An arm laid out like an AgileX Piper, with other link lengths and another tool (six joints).
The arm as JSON. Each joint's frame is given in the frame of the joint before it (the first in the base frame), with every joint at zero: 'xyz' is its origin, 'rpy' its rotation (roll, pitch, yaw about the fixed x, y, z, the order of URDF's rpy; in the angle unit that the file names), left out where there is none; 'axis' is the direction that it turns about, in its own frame. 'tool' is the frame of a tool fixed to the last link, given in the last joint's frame.
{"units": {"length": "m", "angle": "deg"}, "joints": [
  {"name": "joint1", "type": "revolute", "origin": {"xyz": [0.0, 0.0, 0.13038]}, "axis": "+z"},
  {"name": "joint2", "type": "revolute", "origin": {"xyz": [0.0, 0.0, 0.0]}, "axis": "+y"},
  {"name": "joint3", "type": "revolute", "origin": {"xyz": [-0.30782, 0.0, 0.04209]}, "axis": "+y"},
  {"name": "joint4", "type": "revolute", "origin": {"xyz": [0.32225, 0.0, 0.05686]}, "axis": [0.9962, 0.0, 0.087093]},
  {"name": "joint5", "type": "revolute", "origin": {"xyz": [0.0, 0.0, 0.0]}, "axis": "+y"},
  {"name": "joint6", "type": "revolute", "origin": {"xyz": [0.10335, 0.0, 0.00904]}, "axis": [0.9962, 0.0, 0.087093]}
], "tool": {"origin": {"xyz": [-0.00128, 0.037, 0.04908], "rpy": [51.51, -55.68, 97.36]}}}
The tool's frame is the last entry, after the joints.
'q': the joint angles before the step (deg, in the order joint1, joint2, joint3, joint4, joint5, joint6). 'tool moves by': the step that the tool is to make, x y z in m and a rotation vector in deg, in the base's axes. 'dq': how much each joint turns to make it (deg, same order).
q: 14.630, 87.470, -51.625, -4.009, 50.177, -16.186
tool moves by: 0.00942, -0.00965, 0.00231, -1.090, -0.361, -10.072
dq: 0.000, -0.319, -0.238, -3.327, 1.400, 11.815
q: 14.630, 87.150, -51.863, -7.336, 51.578, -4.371
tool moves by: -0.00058, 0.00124, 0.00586, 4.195, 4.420, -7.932
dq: 0.000, -0.342, -0.792, 5.547, 4.678, 4.899
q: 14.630, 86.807, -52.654, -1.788, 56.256, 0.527
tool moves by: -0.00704, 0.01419, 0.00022, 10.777, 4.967, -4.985
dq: 0.001, -0.060, 1.292, 13.528, 0.979, -1.663
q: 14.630, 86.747, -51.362, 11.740, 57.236, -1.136
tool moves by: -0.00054, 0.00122, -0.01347, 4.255, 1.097, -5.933
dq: 0.043, 0.601, 2.762, 5.656, -3.950, 2.183
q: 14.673, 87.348, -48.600, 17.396, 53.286, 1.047
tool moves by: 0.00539, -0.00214, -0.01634, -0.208, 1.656, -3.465
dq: 0.000, 2.254, 0.455, 0.427, -1.824, 2.858
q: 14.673, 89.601, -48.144, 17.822, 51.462, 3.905
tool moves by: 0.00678, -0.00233, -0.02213, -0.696, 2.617, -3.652
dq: 0.000, 3.404, 0.000, 0.181, -1.547, 3.263
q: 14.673, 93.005, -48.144, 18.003, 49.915, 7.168
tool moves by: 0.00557, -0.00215, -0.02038, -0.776, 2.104, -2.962
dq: 0.001, 3.200, -0.123, 0.077, -1.536, 2.629
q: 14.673, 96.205, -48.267, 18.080, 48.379, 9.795
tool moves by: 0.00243, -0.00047, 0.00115, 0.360, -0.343, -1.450
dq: 0.001, 0.013, -0.133, 0.510, -0.566, 1.001
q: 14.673, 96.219, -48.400, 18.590, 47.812, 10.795
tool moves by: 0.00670, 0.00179, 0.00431, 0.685, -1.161, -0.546
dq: -0.001, 0.367, -1.058, 0.687, -0.623, -0.070
